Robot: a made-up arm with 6 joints. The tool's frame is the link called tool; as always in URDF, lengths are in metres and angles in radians. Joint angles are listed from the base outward.
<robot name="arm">
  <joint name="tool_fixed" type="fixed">
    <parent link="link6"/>
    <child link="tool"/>
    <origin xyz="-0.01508 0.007 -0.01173" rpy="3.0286 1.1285 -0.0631"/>
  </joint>
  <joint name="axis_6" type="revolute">
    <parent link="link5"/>
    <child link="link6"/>
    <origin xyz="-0.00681 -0.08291 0.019" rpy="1.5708 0 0"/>
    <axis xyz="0 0 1"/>
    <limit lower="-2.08" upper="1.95"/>
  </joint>
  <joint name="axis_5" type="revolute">
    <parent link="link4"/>
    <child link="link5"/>
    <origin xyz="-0.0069 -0.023 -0.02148" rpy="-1.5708 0 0"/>
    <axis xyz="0 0 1"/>
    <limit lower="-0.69" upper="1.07"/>
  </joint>
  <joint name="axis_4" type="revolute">
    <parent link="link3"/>
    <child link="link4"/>
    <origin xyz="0.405 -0.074 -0.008" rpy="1.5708 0 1.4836"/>
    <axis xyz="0 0 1"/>
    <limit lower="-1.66" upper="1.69"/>
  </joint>
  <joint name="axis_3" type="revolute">
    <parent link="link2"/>
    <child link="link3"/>
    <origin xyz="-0.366 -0.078 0.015" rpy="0 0 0"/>
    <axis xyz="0 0 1"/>
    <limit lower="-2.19" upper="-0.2"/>
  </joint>
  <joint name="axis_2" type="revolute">
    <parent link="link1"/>
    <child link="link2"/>
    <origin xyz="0.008 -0.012 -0.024" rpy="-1.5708 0 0"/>
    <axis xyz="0 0 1"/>
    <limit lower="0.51" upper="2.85"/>
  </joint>
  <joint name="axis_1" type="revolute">
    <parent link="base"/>
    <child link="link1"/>
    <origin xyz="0.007 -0.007 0.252" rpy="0 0 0"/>
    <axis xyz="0 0 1"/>
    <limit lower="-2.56" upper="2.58"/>
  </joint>
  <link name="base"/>
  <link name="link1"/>
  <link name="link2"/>
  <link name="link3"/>
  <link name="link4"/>
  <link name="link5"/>
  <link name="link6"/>
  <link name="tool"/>
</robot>
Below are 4 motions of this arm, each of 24 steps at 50 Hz.
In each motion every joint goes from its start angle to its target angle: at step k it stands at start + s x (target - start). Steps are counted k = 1, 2, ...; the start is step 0. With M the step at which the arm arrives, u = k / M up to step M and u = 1 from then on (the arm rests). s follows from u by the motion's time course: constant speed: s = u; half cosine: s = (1 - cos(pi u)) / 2; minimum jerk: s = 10 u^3 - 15 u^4 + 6 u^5.
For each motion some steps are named. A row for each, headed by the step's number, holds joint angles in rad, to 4 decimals.
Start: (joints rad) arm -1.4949 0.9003 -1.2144 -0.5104 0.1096 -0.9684
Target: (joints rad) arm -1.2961 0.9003 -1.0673 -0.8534 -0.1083 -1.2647
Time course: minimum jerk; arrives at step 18
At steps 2, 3, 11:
2: -1.4926 0.9003 -1.2127 -0.5144 0.1071 -0.9718
3: -1.4878 0.9003 -1.2092 -0.5226 0.1019 -0.9789
11: -1.3554 0.9003 -1.1112 -0.7510 -0.0433 -1.1763

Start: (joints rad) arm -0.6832 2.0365 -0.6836 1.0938 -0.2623 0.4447
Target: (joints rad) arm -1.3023 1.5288 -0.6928 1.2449 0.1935 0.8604
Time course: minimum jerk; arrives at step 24
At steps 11, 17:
11: -0.9446 1.8221 -0.6875 1.1576 -0.0698 0.6202
17: -1.2081 1.6061 -0.6914 1.2219 0.1241 0.7971

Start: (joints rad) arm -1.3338 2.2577 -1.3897 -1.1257 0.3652 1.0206
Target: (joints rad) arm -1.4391 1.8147 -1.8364 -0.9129 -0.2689 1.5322
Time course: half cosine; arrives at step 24
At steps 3, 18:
3: -1.3378 2.2408 -1.4067 -1.1176 0.3411 1.0401
18: -1.4237 1.8796 -1.7710 -0.9441 -0.1760 1.4573

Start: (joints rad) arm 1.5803 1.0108 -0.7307 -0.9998 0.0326 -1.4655
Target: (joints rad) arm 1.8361 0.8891 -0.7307 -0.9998 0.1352 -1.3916
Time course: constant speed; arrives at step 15
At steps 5, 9, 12, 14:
5: 1.6656 0.9702 -0.7307 -0.9998 0.0668 -1.4409
9: 1.7338 0.9378 -0.7307 -0.9998 0.0942 -1.4212
12: 1.7849 0.9134 -0.7307 -0.9998 0.1147 -1.4064
14: 1.8190 0.8972 -0.7307 -0.9998 0.1284 -1.3965

